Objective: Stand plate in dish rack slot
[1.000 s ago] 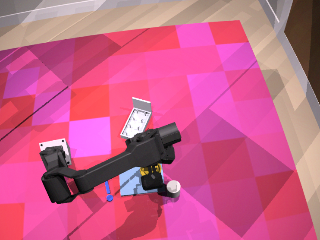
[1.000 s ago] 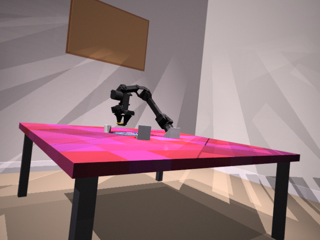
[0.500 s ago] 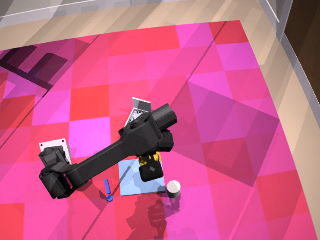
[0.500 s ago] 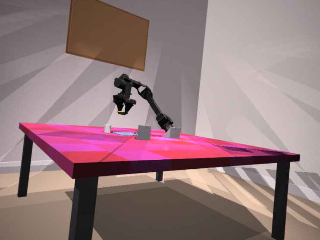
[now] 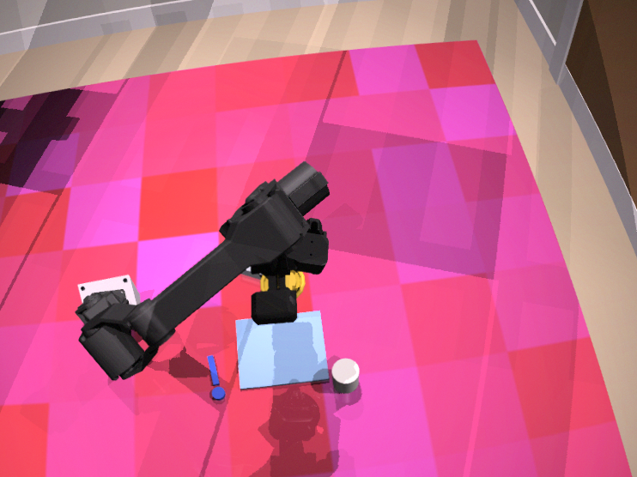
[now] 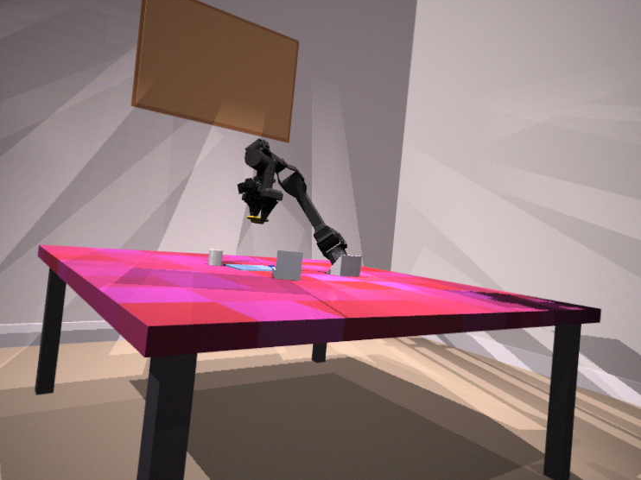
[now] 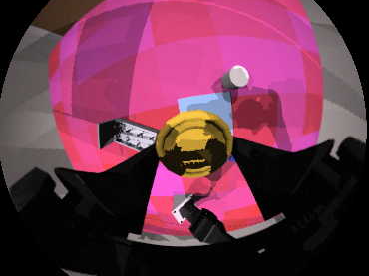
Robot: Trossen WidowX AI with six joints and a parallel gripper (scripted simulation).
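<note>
My gripper tip is now 170 mm to the right of the grey dish rack, 130 mm above it and 10 mm past it. Round my gripper tip: blue spoon 150 mm below, 140 mm behind, 80 mm to the right; yellow plate 10 mm above; white cup 130 mm below, 120 mm to the right, 70 mm ahead.
</note>
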